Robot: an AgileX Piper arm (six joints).
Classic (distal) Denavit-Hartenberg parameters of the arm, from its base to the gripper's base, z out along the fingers. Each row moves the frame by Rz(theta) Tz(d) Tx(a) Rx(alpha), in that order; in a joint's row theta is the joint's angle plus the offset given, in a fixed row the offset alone. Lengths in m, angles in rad.
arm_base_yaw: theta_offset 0; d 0.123; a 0; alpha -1.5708
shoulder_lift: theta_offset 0.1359; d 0; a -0.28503; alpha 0
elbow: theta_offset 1.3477; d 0; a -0.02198; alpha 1.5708
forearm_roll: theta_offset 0; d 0.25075; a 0; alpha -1.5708
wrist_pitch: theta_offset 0; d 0; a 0; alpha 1.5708
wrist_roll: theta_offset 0; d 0.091; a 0; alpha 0
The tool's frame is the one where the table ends.
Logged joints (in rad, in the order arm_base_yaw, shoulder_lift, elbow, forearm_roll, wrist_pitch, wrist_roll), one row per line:
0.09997, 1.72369, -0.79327, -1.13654, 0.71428, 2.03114
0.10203, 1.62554, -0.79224, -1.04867, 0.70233, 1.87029
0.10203, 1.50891, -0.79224, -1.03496, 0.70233, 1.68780
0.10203, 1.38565, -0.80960, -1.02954, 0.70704, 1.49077
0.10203, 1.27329, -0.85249, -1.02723, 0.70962, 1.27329
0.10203, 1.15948, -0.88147, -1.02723, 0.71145, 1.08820
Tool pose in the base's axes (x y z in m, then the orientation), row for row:
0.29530, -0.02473, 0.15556, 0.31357, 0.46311, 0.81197, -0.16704
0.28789, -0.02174, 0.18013, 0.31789, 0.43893, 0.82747, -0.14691
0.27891, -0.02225, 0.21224, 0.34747, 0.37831, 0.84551, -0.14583
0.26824, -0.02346, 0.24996, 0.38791, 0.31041, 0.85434, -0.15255
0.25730, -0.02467, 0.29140, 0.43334, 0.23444, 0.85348, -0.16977
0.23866, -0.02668, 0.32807, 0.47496, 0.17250, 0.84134, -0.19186
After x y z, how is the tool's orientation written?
As a quaternion, w x y z.
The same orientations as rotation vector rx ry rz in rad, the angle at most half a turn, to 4 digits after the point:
1.2211, 2.1409, -0.4404
1.1549, 2.1771, -0.3865
0.9811, 2.1928, -0.3782
0.7897, 2.1735, -0.3881
0.5841, 2.1262, -0.4229
0.4218, 2.0572, -0.4691

